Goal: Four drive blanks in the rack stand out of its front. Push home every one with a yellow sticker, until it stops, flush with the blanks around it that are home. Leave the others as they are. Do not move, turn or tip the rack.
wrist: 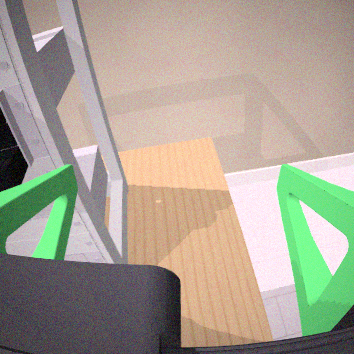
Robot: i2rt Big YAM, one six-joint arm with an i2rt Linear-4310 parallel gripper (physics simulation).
Scene:
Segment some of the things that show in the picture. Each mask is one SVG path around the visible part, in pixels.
My gripper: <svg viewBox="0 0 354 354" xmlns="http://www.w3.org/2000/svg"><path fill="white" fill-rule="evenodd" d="M0 191L0 354L354 354L354 191L325 181L289 164L281 164L276 183L276 192L295 285L302 336L256 343L180 347L180 280L173 271L151 264L64 260L77 194L77 183L71 164L65 164L27 182ZM299 200L342 232L348 240L348 250L333 275L331 275L310 233ZM54 200L43 234L32 256L7 254L5 250L7 236Z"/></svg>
A rack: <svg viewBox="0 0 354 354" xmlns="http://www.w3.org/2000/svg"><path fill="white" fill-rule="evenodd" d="M54 200L7 236L5 241L7 254L32 256L43 234ZM0 0L0 191L27 182L65 164L71 164L77 183L77 194L64 260L128 264L128 185L100 94L77 0L56 0L62 26L31 35L22 0ZM106 196L110 196L108 230L104 224ZM74 71L98 146L96 144L71 149L56 110Z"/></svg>

